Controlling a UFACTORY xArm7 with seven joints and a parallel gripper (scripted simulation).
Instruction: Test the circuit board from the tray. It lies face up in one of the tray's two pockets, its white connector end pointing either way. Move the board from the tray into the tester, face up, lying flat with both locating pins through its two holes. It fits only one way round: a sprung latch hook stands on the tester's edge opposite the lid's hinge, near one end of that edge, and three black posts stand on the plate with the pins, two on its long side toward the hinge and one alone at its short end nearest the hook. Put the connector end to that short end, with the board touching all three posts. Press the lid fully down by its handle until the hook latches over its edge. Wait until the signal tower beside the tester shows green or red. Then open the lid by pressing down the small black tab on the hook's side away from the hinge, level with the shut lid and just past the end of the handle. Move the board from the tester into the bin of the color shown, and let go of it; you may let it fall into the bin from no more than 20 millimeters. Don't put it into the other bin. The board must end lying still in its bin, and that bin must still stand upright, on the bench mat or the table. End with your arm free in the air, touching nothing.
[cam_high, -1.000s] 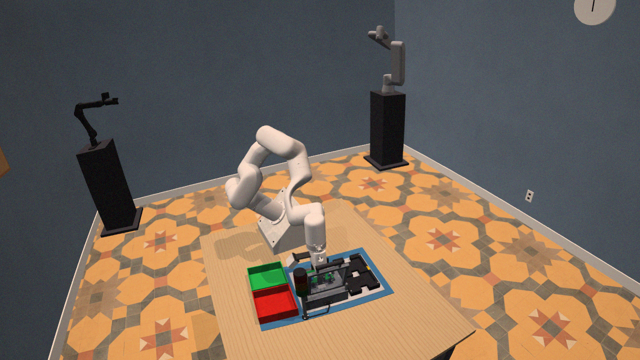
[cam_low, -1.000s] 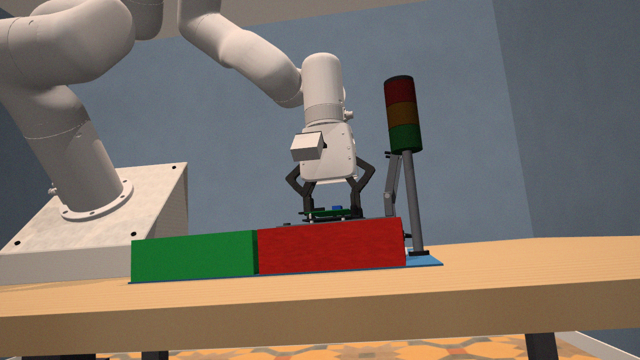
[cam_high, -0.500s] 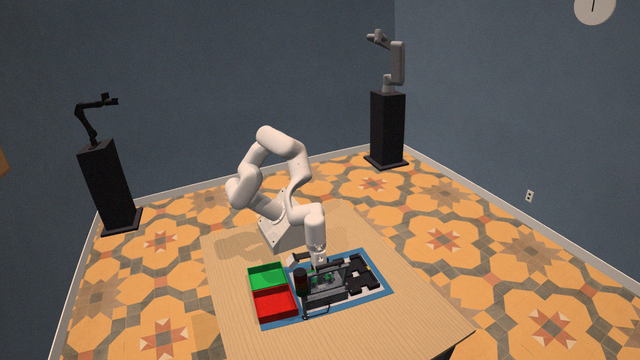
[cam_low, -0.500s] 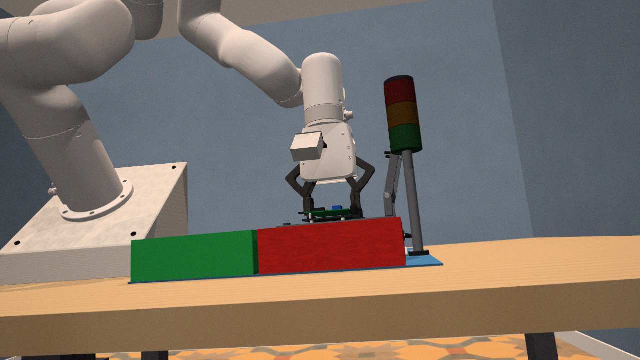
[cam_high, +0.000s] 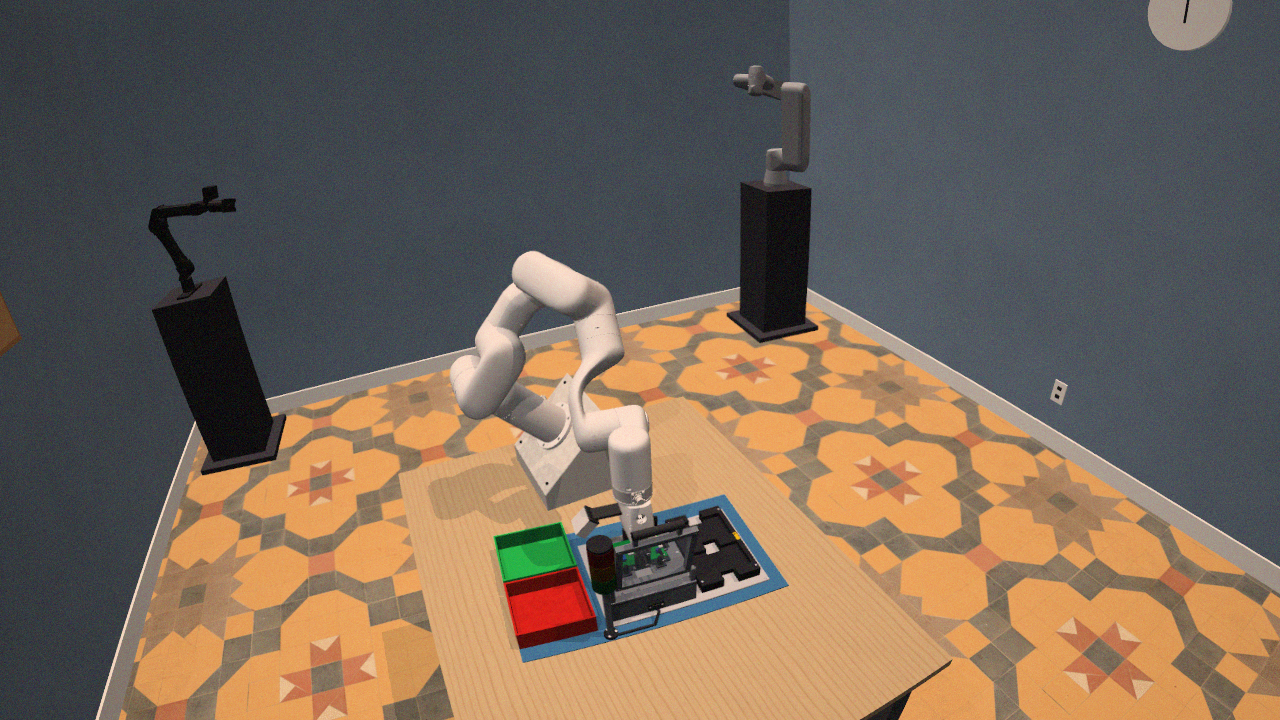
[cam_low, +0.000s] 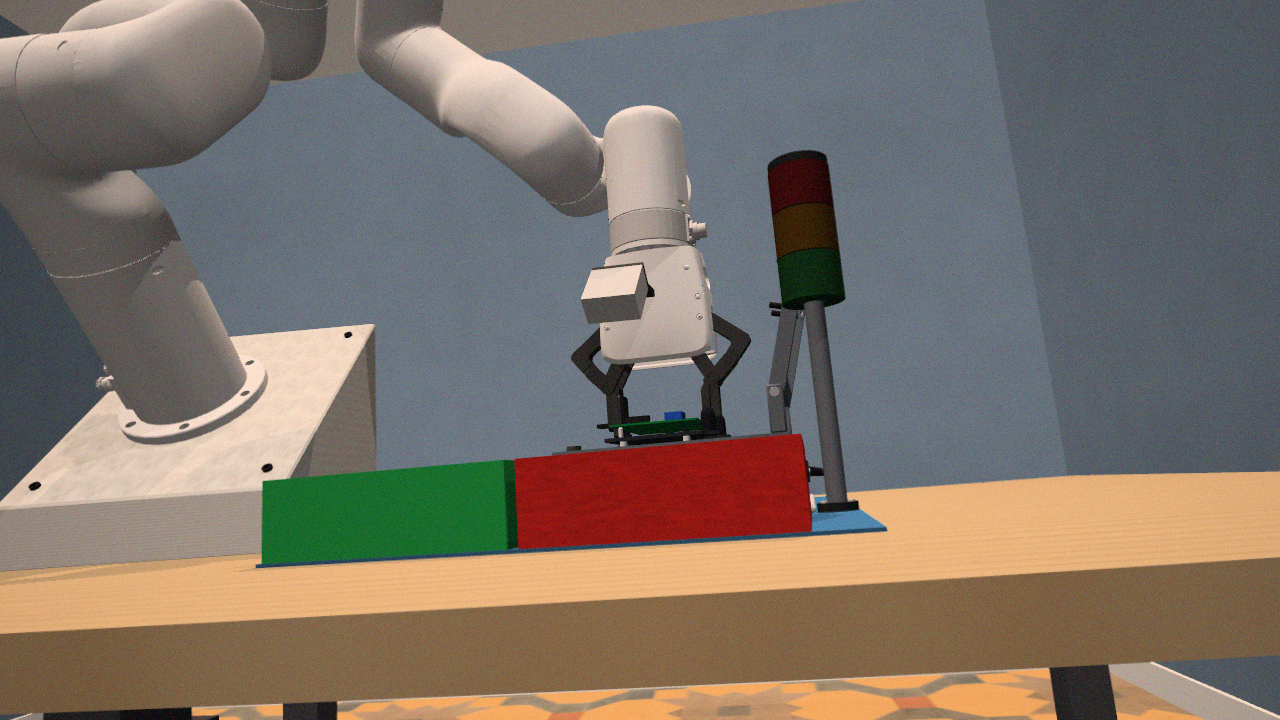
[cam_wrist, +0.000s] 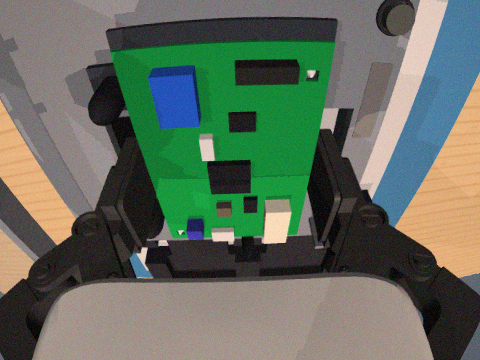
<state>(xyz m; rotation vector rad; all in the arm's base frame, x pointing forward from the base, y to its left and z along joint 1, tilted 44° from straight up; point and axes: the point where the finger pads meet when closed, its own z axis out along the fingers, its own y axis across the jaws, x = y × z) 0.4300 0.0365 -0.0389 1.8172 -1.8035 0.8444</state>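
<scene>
Now: the green circuit board right at my hand. The rest, counted from my hand: tester plate 1 cm ahead, 1 cm to the left, 1 cm below; then tester lid 12 cm ahead, 10 cm above; then black latch tab 6 cm behind, 6 cm to the left.
</scene>
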